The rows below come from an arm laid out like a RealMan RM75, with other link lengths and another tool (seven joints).
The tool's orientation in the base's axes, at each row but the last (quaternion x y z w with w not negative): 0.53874, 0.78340, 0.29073, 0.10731; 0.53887, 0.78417, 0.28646, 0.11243; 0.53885, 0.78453, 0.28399, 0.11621; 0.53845, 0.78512, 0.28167, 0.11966; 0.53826, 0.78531, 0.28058, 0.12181; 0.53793, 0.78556, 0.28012, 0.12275; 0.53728, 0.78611, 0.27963, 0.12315
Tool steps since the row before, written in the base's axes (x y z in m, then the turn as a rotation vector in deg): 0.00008, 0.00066, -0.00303, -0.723, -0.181, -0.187; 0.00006, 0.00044, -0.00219, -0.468, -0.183, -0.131; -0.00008, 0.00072, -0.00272, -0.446, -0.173, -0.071; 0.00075, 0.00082, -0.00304, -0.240, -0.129, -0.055; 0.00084, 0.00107, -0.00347, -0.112, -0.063, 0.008; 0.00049, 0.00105, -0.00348, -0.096, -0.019, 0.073; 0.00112, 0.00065, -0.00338, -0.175, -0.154, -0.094
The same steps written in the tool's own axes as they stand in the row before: 0.00013, -0.00150, 0.00271, 0.095, -0.717, -0.258; 0.00009, -0.00109, 0.00195, 0.001, -0.487, -0.181; 0.00035, -0.00143, 0.00240, 0.008, -0.433, -0.216; 0.00010, -0.00094, 0.00310, -0.030, -0.252, -0.114; 0.00027, -0.00105, 0.00357, -0.013, -0.099, -0.081; 0.00039, -0.00133, 0.00339, 0.028, -0.038, -0.113; -0.00021, -0.00089, 0.00350, -0.082, -0.231, -0.057
